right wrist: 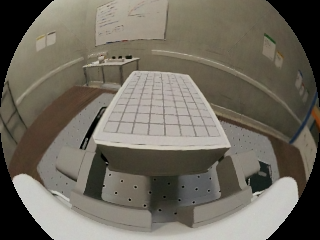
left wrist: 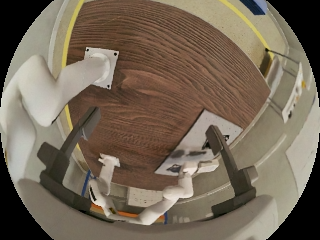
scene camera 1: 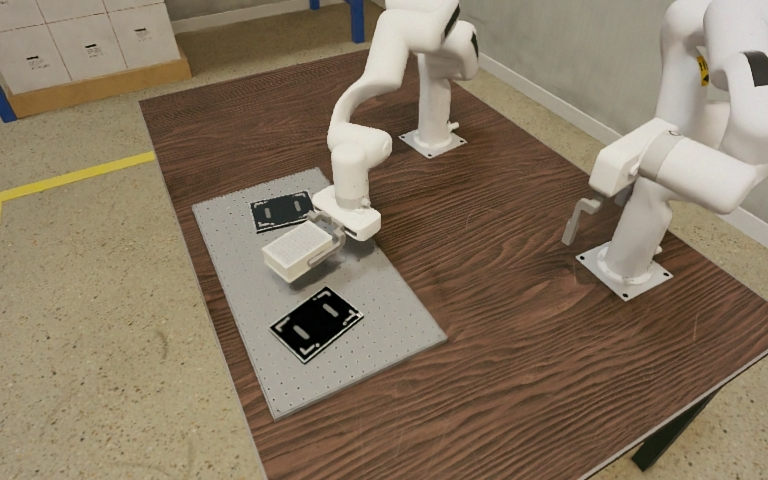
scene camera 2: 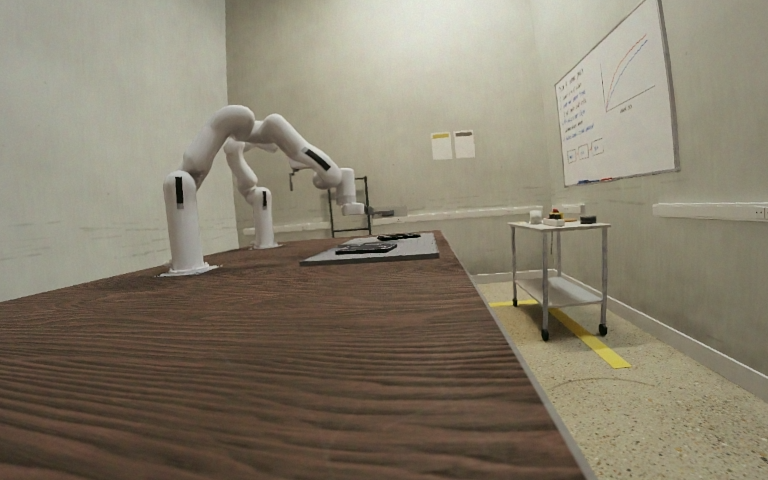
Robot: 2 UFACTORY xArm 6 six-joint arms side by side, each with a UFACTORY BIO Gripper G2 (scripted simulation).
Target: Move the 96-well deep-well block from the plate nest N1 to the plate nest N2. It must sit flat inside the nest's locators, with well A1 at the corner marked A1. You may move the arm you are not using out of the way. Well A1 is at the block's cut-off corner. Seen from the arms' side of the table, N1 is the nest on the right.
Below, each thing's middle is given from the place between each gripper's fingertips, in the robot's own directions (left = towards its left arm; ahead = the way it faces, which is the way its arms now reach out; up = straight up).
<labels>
Now: right hand 1 cm short of the white deep-well block [scene camera 1: 288, 255].
Now: the white deep-well block 400 mm ahead of my left hand, 400 mm to the right of it and 170 mm below it.
</labels>
